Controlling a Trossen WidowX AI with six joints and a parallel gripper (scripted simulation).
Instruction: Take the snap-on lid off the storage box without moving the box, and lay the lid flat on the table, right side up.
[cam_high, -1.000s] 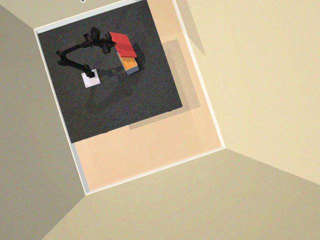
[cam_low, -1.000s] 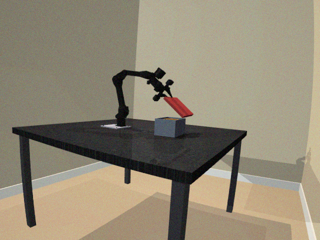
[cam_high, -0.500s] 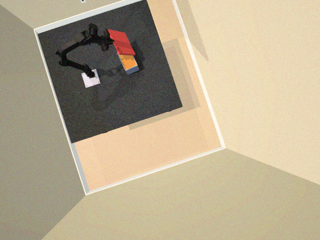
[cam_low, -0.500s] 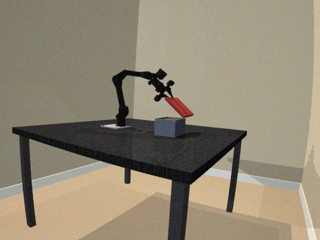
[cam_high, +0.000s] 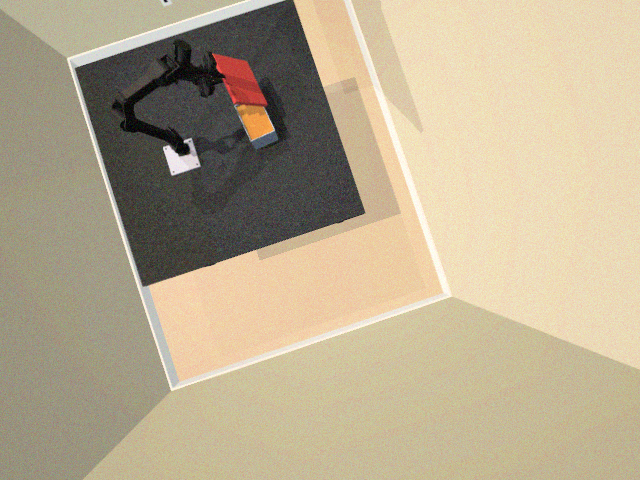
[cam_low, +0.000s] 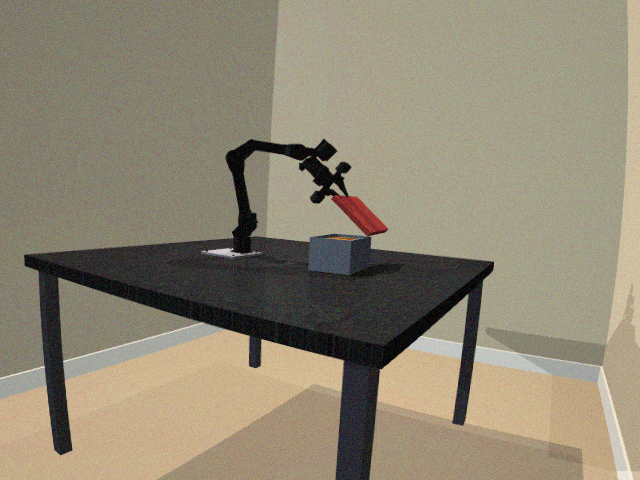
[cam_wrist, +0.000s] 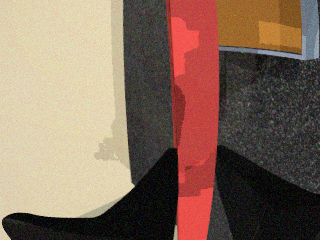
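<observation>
Now: gripper tip 60 mm short of the red lid, 50 mm above it and 10 mm to the right of it. Round my gripper tip: blue-grey storage box: 180 mm below, 130 mm to the right, 80 mm ahead.
</observation>
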